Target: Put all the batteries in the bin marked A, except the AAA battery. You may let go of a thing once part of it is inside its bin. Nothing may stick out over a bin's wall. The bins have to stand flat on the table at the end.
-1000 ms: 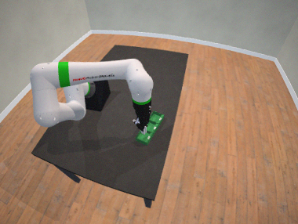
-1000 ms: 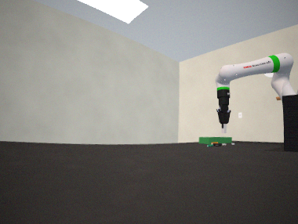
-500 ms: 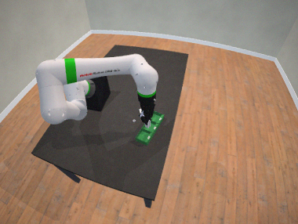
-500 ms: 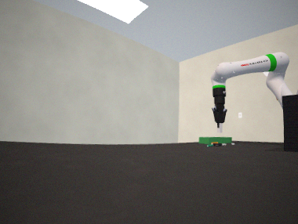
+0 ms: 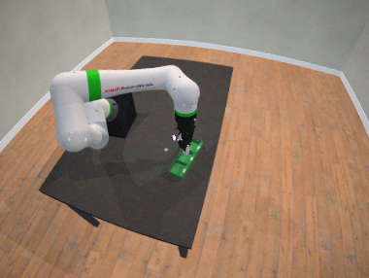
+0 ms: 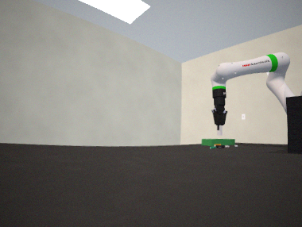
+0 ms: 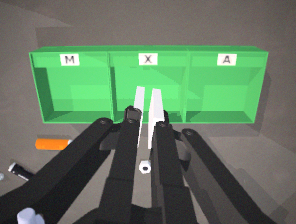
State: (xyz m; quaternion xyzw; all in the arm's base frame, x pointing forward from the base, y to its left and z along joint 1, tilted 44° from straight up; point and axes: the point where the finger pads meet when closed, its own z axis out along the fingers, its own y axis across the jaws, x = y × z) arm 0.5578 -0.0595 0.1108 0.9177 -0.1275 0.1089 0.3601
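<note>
My gripper is now 80 mm above the green bin. The rest, counted from my hand: white battery (120 mm behind, 130 mm to the left, 90 mm below); orange battery (70 mm behind, 150 mm to the left, 90 mm below); white nut (130 mm behind, 30 mm to the left, 90 mm below).
</note>
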